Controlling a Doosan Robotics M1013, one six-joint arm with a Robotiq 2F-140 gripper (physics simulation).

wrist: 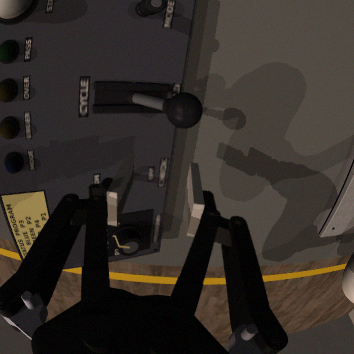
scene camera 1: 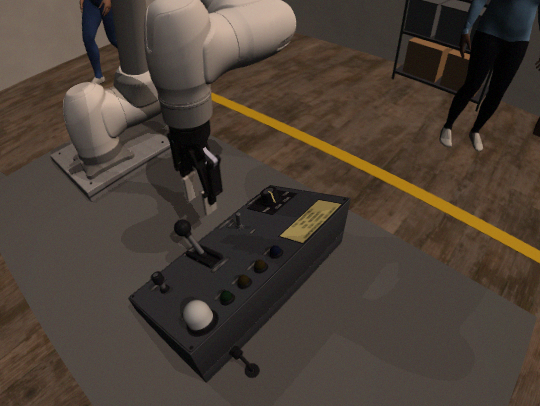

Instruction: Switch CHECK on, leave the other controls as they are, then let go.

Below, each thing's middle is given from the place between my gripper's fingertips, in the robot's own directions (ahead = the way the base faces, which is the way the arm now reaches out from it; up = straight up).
My gripper is now 13 cm short of the control box [scene camera 1: 211,307], 2 cm to the right of it and 9 cm above it.
